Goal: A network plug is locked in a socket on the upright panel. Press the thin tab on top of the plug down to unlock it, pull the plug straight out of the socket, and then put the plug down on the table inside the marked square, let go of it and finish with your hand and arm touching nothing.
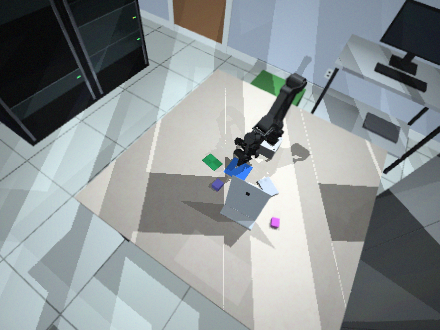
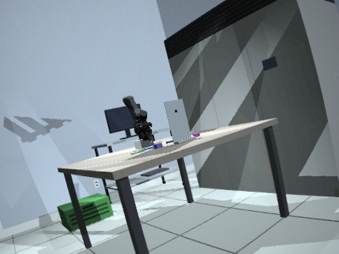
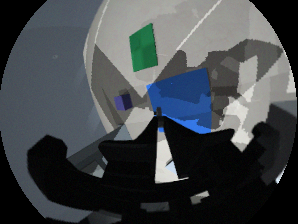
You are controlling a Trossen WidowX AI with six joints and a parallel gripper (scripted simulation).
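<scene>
The blue square lies 10 mm behind my gripper tip and 50 mm below it. Also, from my gripper tip: grey panel: 180 mm ahead, 170 mm to the left, 80 mm above; then pale flat plate: 40 mm behind, 180 mm to the left, 50 mm below; then pale plug: right at my gripper tip.
</scene>
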